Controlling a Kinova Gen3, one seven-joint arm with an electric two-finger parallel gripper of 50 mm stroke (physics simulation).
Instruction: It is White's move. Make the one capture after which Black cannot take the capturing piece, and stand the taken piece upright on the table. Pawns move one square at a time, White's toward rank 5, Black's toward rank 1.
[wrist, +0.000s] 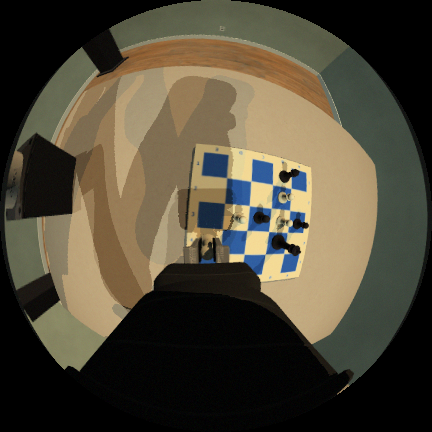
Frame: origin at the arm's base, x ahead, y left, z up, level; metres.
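Seen in the pictures: gripper, fingertip midpoint: (206, 245).
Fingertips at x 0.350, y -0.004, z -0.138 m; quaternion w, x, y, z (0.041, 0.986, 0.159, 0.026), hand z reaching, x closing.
Note:
Offsets run from my fingertips to a thing's top centre. "*": to the spot under its first point. Level surfaces: height alone.
My gripper (206, 245) is shut on a pale piece @(dx +0.000, dy -0.001, dz +0.038 m) (207, 242), partly in shade, over the lower left part of the board @(* dx -0.045, dy +0.086, dz -0.029 m) (194, 175); its height is unclear. On the board, a white piece @(dx +0.035, dy +0.045, dz +0.003 m) (240, 219) stands left of a black piece @(dx +0.067, dy +0.056, dz +0.003 m) (260, 217). Farther right in that row are a white piece @(dx +0.108, dy +0.062, dz +0.003 m) (283, 221) and a black piece @(dx +0.144, dy +0.068, dz +0.003 m) (300, 224). Above them stand a white piece @(dx +0.098, dy +0.100, dz +0.003 m) (285, 197) and, near the top right corner, a black piece @(dx +0.093, dy +0.137, dz +0.015 m) (288, 175). A taller black piece @(dx +0.115, dy +0.028, dz +0.034 m) (285, 245) stands below the row. The gripper hides the board's lower left corner.
The board lies on a tan table top @(dz -0.035 m) (340, 200). A large dark block-like part (47, 177) shows at the left edge, with dark posts (104, 52) (39, 297) at the upper and lower left. Arm shadows fall across the table and the board's left side.

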